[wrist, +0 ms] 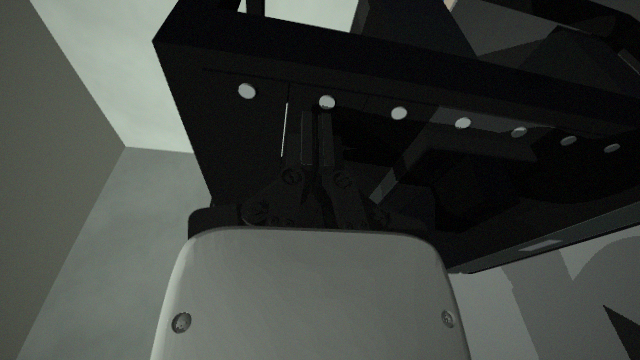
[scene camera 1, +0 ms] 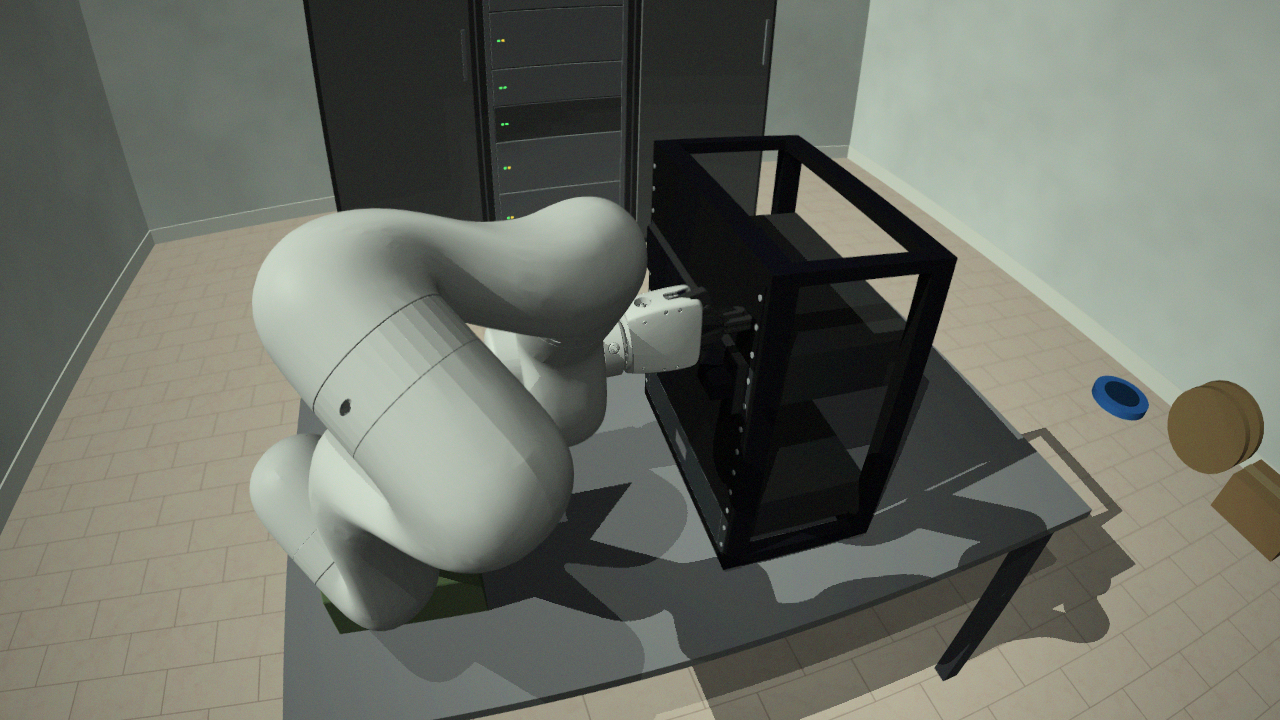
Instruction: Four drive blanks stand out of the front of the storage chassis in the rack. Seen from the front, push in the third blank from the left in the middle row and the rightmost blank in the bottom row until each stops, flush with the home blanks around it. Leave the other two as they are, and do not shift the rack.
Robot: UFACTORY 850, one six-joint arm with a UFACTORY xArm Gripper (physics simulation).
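The black rack (scene camera 1: 762, 402) (wrist: 205, 105) stands upright on the table. The storage chassis (scene camera 1: 699, 420) sits in its front, very dark and in shadow. Dark blocky shapes, apparently blanks standing out, show below the fingers near the right front post in scene camera 1 and right of the fingers in the wrist view. I cannot tell their rows, columns or depth. My gripper (scene camera 1: 744, 318) (wrist: 313, 129) is shut and empty. Its fingertips are at the upper front of the rack, close to the right front post with its pale round holes. Whether they touch anything is hidden in the dark.
The grey table (scene camera 1: 554, 662) carries the rack and the arm's green base plate (scene camera 1: 460, 604). Tall dark cabinets (scene camera 1: 393, 107) stand behind. A blue ring (scene camera 1: 1103, 410), a brown round object (scene camera 1: 1208, 429) and a brown box (scene camera 1: 1253, 514) are on the floor at right.
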